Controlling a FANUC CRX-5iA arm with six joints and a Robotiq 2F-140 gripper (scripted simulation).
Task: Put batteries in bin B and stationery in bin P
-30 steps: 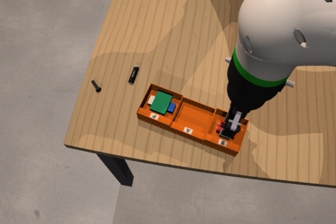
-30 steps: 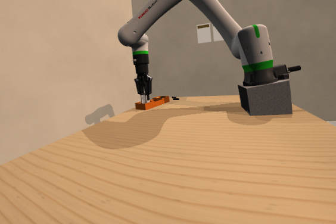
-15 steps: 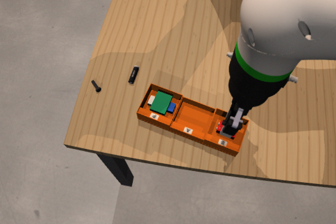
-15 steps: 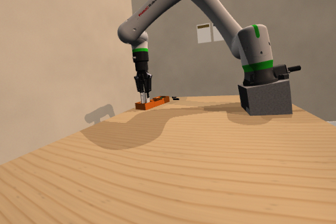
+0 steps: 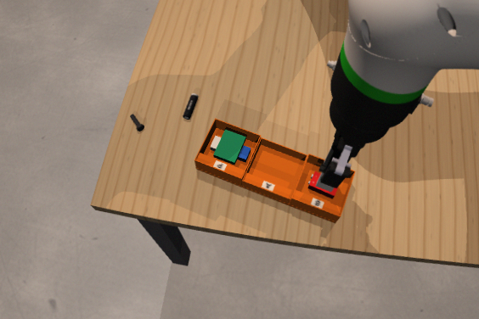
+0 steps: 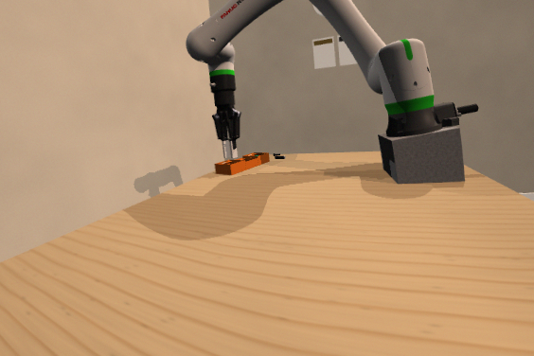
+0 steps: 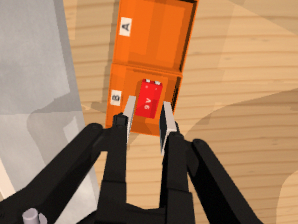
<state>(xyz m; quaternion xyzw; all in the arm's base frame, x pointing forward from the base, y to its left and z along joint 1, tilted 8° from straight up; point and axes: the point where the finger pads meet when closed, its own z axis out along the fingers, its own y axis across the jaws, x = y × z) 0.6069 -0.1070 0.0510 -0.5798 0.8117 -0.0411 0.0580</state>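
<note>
Now: the black cylindrical battery 240 mm to the right of my hand, 140 mm behind it and 80 mm below it. Also, from my hand: orange bin row 80 mm to the right, 70 mm below, 20 mm behind; then red battery pack 70 mm below, 10 mm to the right; then green pad 160 mm to the right, 60 mm below, 60 mm behind.
</note>
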